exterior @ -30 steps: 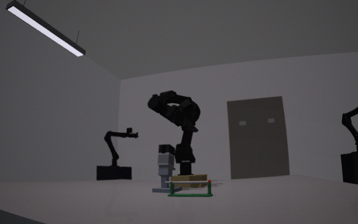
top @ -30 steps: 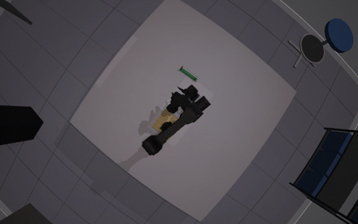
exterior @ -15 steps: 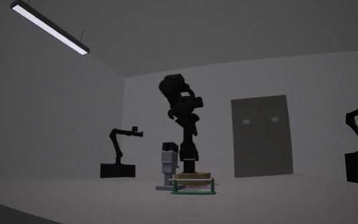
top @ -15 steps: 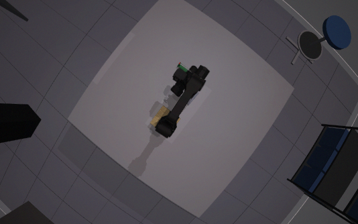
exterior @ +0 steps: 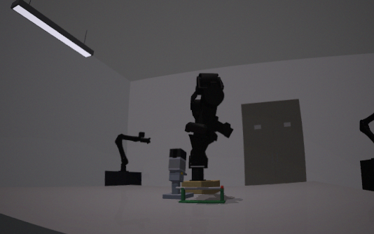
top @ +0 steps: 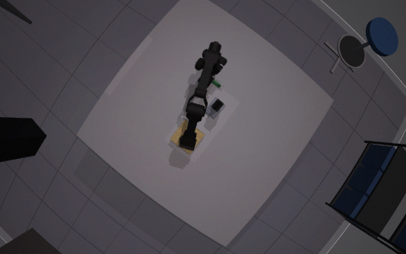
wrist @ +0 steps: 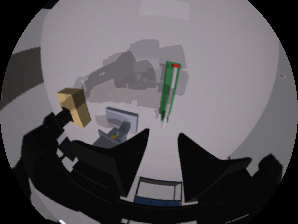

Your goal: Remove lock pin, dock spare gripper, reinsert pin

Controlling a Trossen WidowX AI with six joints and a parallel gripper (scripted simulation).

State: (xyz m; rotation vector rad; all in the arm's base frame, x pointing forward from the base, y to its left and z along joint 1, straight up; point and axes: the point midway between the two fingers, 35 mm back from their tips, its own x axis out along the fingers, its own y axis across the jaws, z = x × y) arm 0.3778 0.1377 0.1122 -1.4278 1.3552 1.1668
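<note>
My gripper tip is 110 mm above the green rack, 10 mm to the right of it and 10 mm short of it. Also, from my gripper tip: spare gripper 120 mm to the right, 110 mm behind, 10 mm below; grey mount 120 mm to the right, 110 mm behind, 80 mm below.
</note>
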